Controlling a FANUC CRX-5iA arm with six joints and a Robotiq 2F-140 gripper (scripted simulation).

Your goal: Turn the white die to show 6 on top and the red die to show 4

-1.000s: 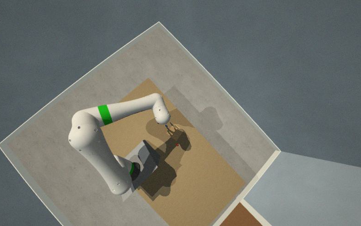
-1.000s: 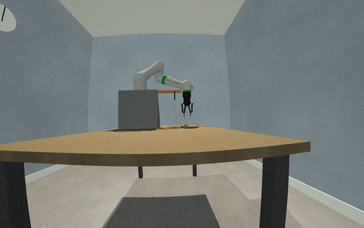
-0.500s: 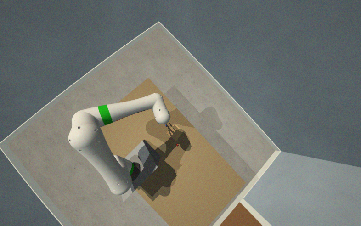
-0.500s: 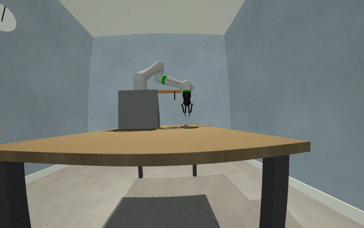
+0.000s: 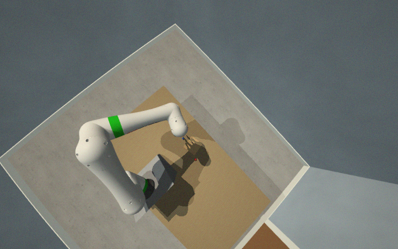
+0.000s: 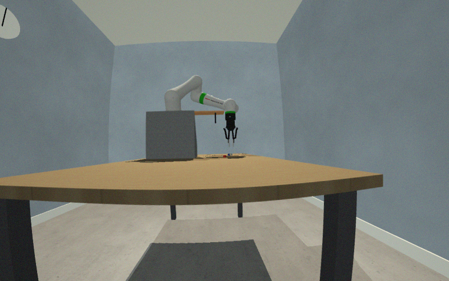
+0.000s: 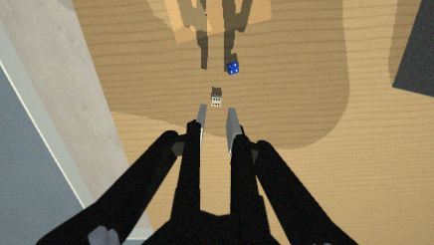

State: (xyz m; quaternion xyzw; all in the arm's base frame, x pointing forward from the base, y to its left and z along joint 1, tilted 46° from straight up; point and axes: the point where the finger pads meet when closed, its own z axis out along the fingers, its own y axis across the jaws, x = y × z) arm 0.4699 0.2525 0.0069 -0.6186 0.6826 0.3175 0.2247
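My hand is 10 cm above the white die. The rest, counted from my hand: blue die (10 cm below, 5 cm to the right, 3 cm behind); then red die (29 cm to the right, 10 cm below, 6 cm behind); then tan mat (17 cm to the right, 11 cm below, 1 cm ahead).
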